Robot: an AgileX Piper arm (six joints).
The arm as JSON. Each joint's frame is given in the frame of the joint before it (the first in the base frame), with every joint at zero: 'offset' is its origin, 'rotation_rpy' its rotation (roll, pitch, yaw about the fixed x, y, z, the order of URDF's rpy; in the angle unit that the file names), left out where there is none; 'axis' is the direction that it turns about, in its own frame. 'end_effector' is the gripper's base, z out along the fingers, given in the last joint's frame.
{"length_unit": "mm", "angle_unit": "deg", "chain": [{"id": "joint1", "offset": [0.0, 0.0, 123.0], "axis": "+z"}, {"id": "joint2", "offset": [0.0, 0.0, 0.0], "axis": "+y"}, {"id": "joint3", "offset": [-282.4, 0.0, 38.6], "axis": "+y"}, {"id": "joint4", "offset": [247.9, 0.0, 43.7], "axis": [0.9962, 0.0, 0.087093]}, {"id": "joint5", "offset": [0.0, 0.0, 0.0], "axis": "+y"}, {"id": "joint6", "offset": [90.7, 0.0, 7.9], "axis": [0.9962, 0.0, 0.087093]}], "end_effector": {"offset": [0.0, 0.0, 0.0], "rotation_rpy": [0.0, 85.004, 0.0]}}
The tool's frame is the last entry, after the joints.
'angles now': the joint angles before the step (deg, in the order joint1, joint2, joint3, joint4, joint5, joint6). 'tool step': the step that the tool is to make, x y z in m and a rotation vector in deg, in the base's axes. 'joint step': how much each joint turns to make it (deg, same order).
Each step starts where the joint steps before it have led.
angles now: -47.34, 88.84, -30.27, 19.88, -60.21, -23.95
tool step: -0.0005, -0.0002, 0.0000, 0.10, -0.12, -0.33
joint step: 0.00, -0.02, 0.00, 0.40, -0.02, -0.08
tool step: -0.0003, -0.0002, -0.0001, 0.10, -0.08, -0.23
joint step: 0.00, 0.01, -0.01, 0.28, 0.00, -0.05
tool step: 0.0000, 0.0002, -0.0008, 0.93, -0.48, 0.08
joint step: 0.04, -0.09, 0.03, 0.19, 0.68, 0.71
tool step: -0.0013, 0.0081, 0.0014, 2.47, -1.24, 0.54
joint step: 1.18, -2.14, 1.08, 1.56, 2.48, 0.98
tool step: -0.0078, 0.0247, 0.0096, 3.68, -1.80, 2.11
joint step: 2.88, -7.52, 3.25, 3.04, 6.10, 0.05
